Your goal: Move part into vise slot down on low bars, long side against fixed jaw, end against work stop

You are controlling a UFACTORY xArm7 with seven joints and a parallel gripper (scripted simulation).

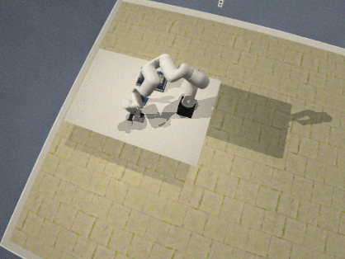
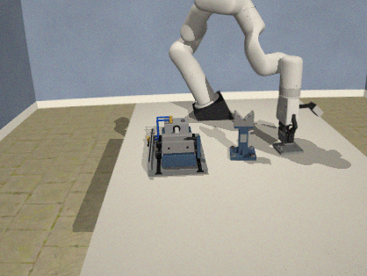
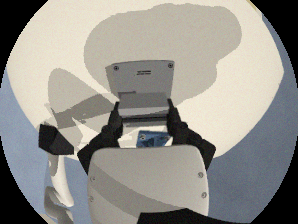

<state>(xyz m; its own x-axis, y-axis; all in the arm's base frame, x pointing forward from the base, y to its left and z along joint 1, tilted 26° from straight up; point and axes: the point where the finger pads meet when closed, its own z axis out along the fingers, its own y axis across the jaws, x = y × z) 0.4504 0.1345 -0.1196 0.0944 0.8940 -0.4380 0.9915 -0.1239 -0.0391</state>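
My gripper is now 1 cm to the right of the infeed plate and 5 cm above it. Round my hand: V-block post 17 cm to the right; then part right at my hand; then air cylinder 15 cm behind, 38 cm to the right, 2 cm above.
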